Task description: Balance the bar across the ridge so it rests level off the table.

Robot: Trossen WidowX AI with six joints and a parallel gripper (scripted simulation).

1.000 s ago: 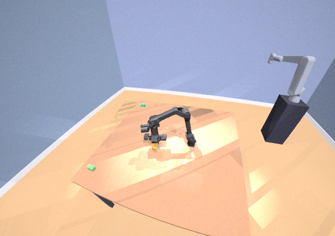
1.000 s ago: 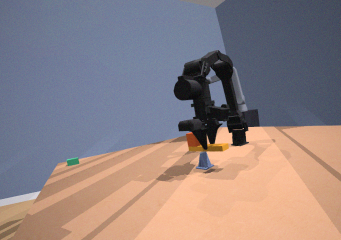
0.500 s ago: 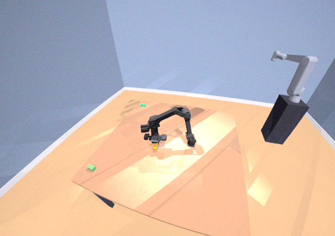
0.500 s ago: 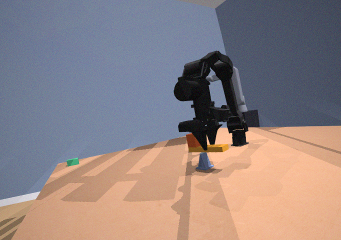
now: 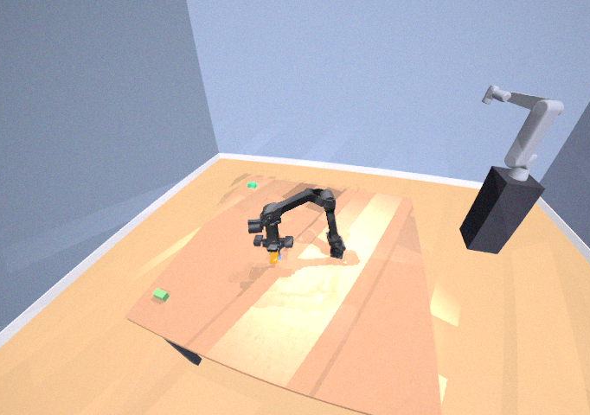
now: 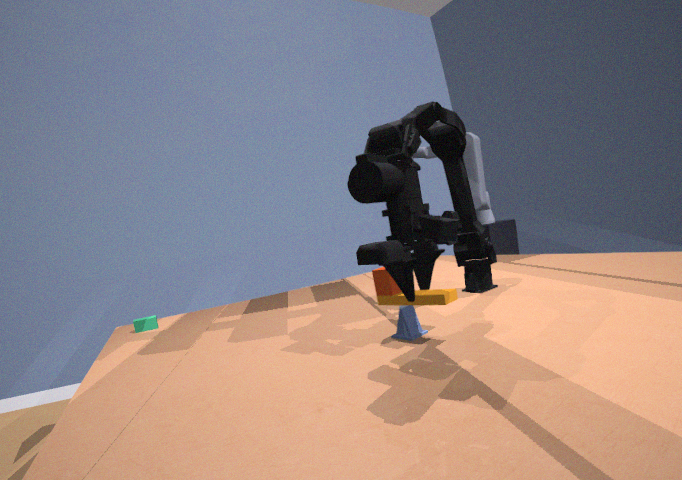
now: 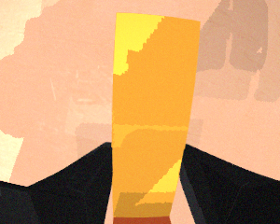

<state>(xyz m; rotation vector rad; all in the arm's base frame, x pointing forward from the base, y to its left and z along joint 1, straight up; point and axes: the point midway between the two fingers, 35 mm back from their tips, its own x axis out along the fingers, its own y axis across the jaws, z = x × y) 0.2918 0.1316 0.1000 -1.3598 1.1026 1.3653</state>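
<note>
My gripper tip is now 10 mm short of the bar, 30 mm to the left of it and 20 mm below it.
</note>
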